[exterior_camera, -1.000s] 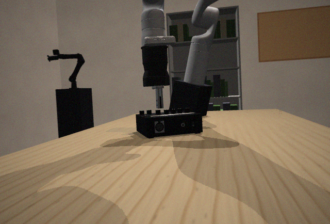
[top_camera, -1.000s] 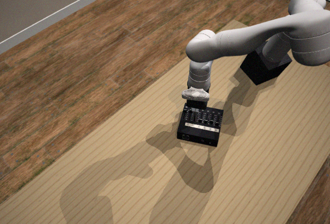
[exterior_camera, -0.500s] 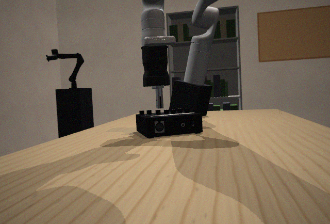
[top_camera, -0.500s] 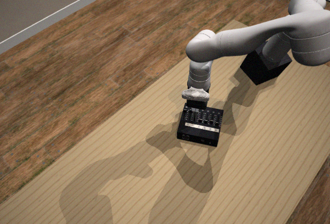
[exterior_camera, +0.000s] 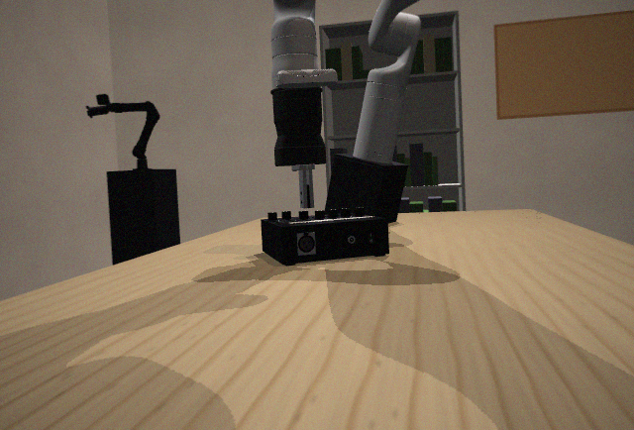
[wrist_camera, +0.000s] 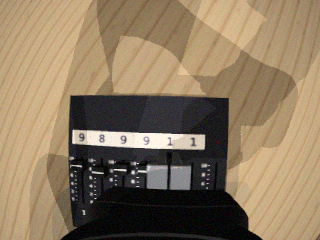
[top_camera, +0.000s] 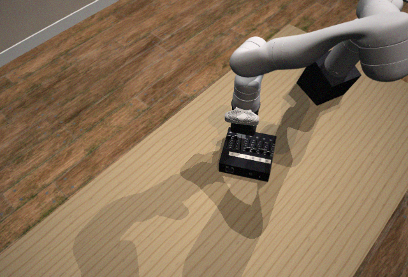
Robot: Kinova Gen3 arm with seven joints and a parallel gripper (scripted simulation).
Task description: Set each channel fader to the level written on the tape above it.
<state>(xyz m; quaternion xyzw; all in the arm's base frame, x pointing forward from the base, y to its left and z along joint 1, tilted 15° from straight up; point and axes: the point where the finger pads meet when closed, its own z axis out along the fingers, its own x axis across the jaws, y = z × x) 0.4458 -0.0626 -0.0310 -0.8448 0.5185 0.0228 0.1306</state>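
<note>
Right now my hand is 60 mm to the left of the master fader cap, 30 mm above it and 10 mm past it.
</note>
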